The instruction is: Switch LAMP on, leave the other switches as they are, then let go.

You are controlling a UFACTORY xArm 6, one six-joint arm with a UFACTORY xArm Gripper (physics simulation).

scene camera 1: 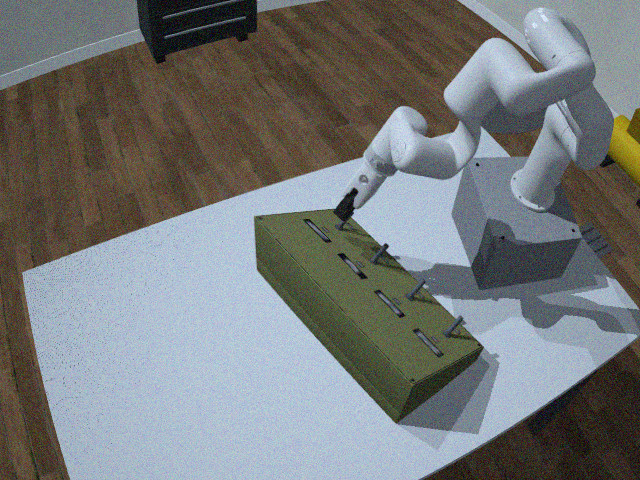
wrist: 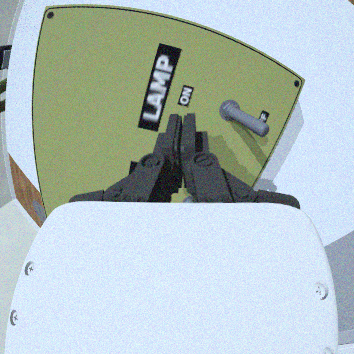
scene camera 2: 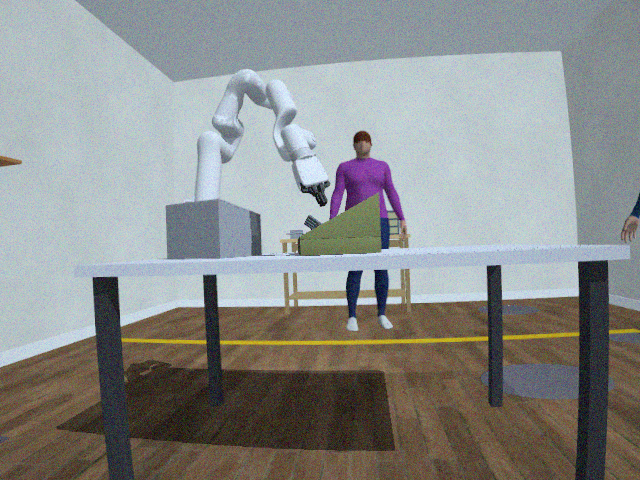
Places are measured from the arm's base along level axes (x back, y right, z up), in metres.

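Pixels of known places: gripper, fingertip midpoint: (scene camera 1: pixel 339 215) (wrist: pixel 184 132) (scene camera 2: pixel 324 204); arm's base, origin of the base link: (scene camera 1: pixel 532 190) (scene camera 2: pixel 205 209).
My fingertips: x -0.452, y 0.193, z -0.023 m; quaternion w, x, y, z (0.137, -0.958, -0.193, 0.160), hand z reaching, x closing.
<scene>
Ahead of a thing's pixels: the offset from my fingertips to its top centre. "spot": to the spot under its first point.
The green sloped switch panel (scene camera 1: pixel 341 289) (scene camera 2: pixel 351 229) (wrist: pixel 95 65) stands on the table. In the wrist view, the LAMP label {dx -0.046, dy +0.015, dz -0.032 m} (wrist: pixel 160 87) and its ON mark {spot: dx -0.023, dy +0.017, dz -0.048 m} (wrist: pixel 185 95) show. The grey LAMP lever {dx +0.036, dy +0.021, dz -0.032 m} (scene camera 1: pixel 340 226) (wrist: pixel 245 119) tilts away from ON, toward the partly covered OFF mark {spot: dx +0.053, dy +0.031, dz -0.087 m} (wrist: pixel 264 115). My gripper (scene camera 1: pixel 340 215) (scene camera 2: pixel 322 203) (wrist: pixel 184 132) is shut and empty. In the wrist view its tips show below the ON mark, left of the lever; they look apart from it. In scene camera 1 the gripper partly hides that lever.
Three other levers (scene camera 1: pixel 379 253) (scene camera 1: pixel 416 289) (scene camera 1: pixel 453 326) lean toward the robot base's side. The grey base block (scene camera 1: pixel 522 263) (scene camera 2: pixel 193 229) stands on the white table (scene camera 1: pixel 155 335) (scene camera 2: pixel 465 255). A person (scene camera 2: pixel 362 180) stands behind the table.
</scene>
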